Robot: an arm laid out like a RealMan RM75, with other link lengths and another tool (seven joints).
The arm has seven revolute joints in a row. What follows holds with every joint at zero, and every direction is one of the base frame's.
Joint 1 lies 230.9 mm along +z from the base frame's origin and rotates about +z.
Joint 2 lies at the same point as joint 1 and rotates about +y.
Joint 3 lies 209.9 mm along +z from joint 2 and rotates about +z.
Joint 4 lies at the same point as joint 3 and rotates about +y.
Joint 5 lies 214.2 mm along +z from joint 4 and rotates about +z.
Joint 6 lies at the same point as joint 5 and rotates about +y.
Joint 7 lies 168.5 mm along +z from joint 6 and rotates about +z.
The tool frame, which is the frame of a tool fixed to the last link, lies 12.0 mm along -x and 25.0 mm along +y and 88.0 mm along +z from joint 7; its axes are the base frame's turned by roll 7.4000, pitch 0.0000 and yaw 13.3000 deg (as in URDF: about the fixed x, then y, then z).
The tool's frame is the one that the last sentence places.
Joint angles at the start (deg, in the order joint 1, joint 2, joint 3, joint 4, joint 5, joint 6, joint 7):
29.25 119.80 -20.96 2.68 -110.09 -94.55 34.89
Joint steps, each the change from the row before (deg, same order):
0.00 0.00 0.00 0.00 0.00 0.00 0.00
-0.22 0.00 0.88 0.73 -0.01 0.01 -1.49
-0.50 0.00 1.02 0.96 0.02 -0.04 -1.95
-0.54 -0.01 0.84 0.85 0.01 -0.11 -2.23
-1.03 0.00 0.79 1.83 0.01 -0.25 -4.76
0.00 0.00 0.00 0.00 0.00 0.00 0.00
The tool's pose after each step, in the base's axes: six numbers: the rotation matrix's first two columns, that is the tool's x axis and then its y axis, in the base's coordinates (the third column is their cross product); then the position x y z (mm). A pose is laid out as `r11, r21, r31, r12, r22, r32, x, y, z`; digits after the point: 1 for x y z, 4 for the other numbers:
0.4311, -0.2863, -0.8557, -0.6292, -0.7751, -0.0577, 116.1, 270.9, -115.3
0.4275, -0.2678, -0.8634, -0.6311, -0.7723, -0.0729, 115.7, 271.6, -114.5
0.4225, -0.2454, -0.8725, -0.6355, -0.7666, -0.0921, 116.0, 271.6, -113.7
0.4228, -0.2187, -0.8794, -0.6362, -0.7627, -0.1162, 116.5, 271.0, -113.0
0.4324, -0.1686, -0.8858, -0.6290, -0.7603, -0.1624, 116.9, 266.4, -114.3
0.4324, -0.1686, -0.8858, -0.6290, -0.7603, -0.1624, 116.9, 266.4, -114.3

